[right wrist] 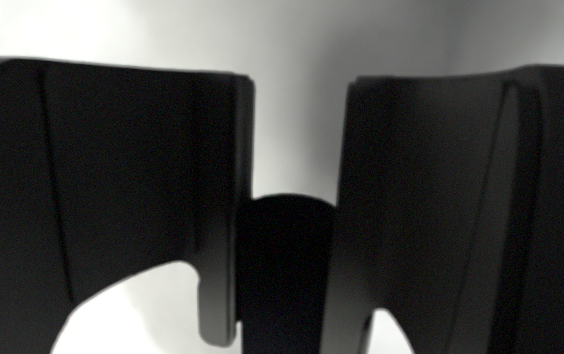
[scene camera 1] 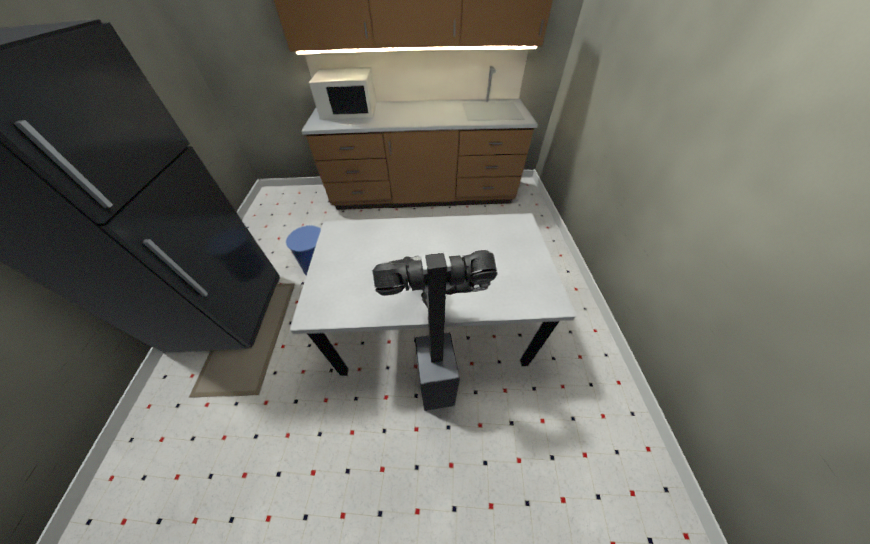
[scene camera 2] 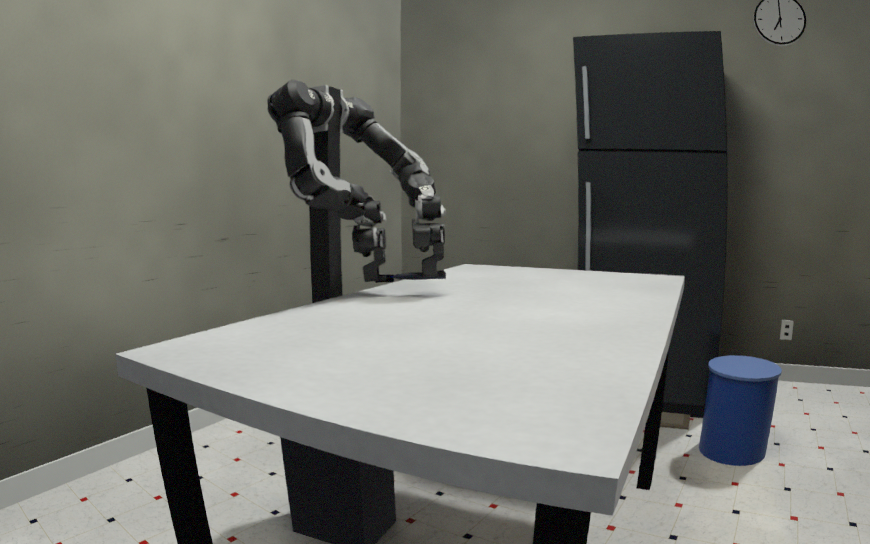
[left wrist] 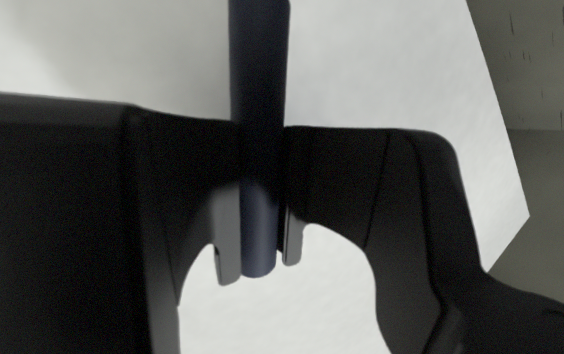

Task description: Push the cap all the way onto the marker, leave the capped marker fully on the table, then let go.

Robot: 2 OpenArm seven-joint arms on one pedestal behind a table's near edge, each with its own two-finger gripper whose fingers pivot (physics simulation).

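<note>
The dark blue marker [scene camera 2: 415,276] [left wrist: 259,60] lies level between the grippers, a little above the white table [scene camera 2: 487,359] [scene camera 1: 359,256]. My left gripper [left wrist: 260,200] [scene camera 2: 436,275] is shut on it, and its rounded end shows past the fingers in the left wrist view. My right gripper [right wrist: 292,235] [scene camera 2: 381,278] is shut on a thick, near-black round-ended piece, which looks like the cap [right wrist: 287,260]. In scene camera 2, the marker runs to the right gripper with no gap visible. The joint between cap and marker is too dark and small to judge. The arms hide both from scene camera 1.
A soft shadow falls on the table below the grippers. The pedestal [scene camera 1: 437,378] stands at the table's near edge in scene camera 1. A blue bin [scene camera 1: 302,240] [scene camera 2: 736,410] and a dark fridge [scene camera 1: 128,192] [scene camera 2: 651,211] stand off the table.
</note>
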